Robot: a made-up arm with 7 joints. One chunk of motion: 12 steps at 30 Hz.
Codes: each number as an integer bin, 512 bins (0 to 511) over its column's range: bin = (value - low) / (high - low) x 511, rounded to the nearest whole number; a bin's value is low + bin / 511 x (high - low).
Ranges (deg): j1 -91.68..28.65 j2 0..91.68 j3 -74.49..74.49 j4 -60.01..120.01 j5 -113..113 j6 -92.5..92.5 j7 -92.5..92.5
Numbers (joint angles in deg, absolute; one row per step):
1: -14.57 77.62 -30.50 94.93 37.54 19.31 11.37
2: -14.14 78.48 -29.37 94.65 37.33 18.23 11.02
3: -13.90 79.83 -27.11 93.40 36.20 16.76 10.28
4: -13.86 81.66 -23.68 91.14 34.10 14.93 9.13
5: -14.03 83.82 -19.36 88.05 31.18 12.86 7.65
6: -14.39 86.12 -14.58 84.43 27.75 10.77 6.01
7: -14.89 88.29 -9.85 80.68 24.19 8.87 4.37
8: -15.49 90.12 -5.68 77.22 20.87 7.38 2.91
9: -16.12 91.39 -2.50 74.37 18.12 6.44 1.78
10: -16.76 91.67 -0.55 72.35 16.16 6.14 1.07
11: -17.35 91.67 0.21 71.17 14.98 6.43 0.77
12: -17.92 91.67 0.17 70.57 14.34 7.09 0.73
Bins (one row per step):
1: 327 433 151 440 340 309 287
2: 329 437 155 439 340 306 286
3: 330 445 163 435 337 302 284
4: 330 455 174 429 333 297 281
5: 330 467 189 420 326 291 277
6: 328 480 205 410 318 285 272
7: 326 492 222 399 310 280 268
8: 324 502 236 390 303 276 264
9: 321 509 247 381 296 273 260
10: 318 511 254 376 292 272 258
11: 316 511 256 372 289 273 258
12: 313 511 256 371 288 275 258

